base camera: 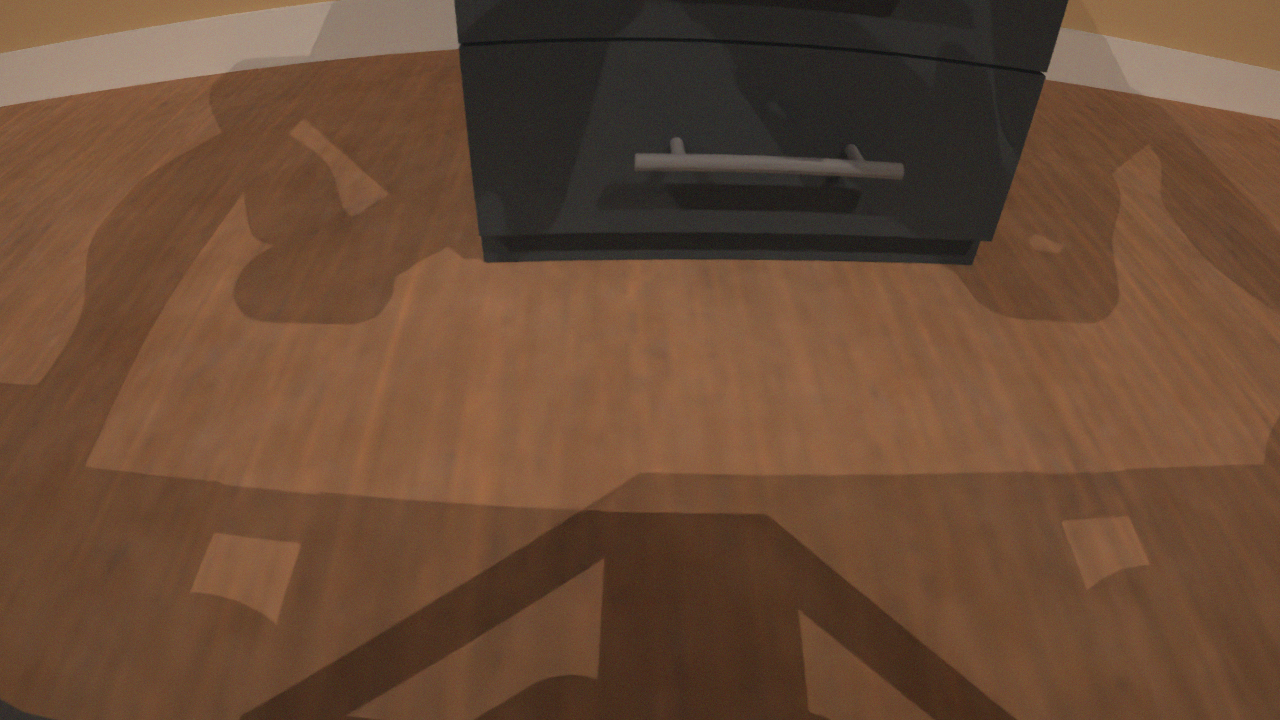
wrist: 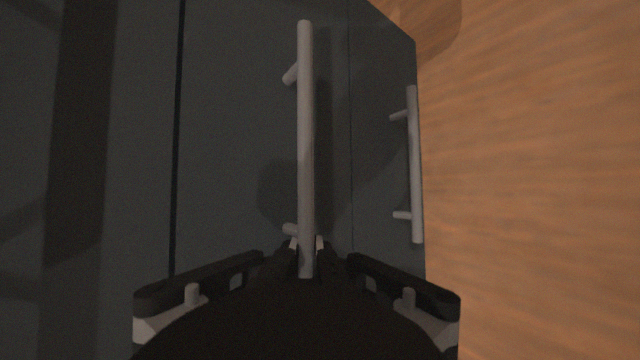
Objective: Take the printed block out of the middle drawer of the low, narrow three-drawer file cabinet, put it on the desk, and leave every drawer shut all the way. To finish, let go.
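Places are measured from the arm's base along level axes (x right, y up, z back), in metres.
Pixels of known places: gripper, between the fingertips: (wrist: 307, 246).
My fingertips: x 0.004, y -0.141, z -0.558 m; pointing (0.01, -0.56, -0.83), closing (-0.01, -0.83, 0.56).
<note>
Behind a point stands the place of what it marks.
The dark grey file cabinet has its middle drawer front (base camera: 554, 19) {x -0.062, y -0.189, z -0.561 m} (wrist: 235, 125) {x 0.099, y -0.084, z -0.571 m} and bottom drawer front (base camera: 554, 134) {x -0.064, y -0.273, z -0.560 m} (wrist: 377, 60) {x 0.218, y -0.255, z -0.578 m} in view. Both fronts look shut. The middle drawer's pale bar handle (wrist: 305, 125) {x 0.099, y -0.123, z -0.537 m} runs up the centre of the wrist view. My gripper (wrist: 307, 246) {x 0.004, y -0.141, z -0.558 m} is shut on this handle near its lower end in the wrist view, with a finger on each side of the bar. The printed block does not show in either view, and the inside of the drawer is hidden.
The bottom drawer's bar handle (base camera: 769, 164) {x 0.082, y -0.278, z -0.535 m} (wrist: 414, 165) {x 0.082, y -0.275, z -0.538 m} sticks out beside the held one. Wood floor (base camera: 644, 376) {x 0.003, y -0.397, z -0.452 m} (wrist: 530, 150) {x 0.105, y -0.397, z -0.456 m} lies in front of the cabinet. A white baseboard (base camera: 179, 53) {x -0.735, y -0.354, z -1.087 m} and a tan wall (base camera: 107, 22) {x -0.860, y -0.289, z -1.094 m} are behind it.
</note>
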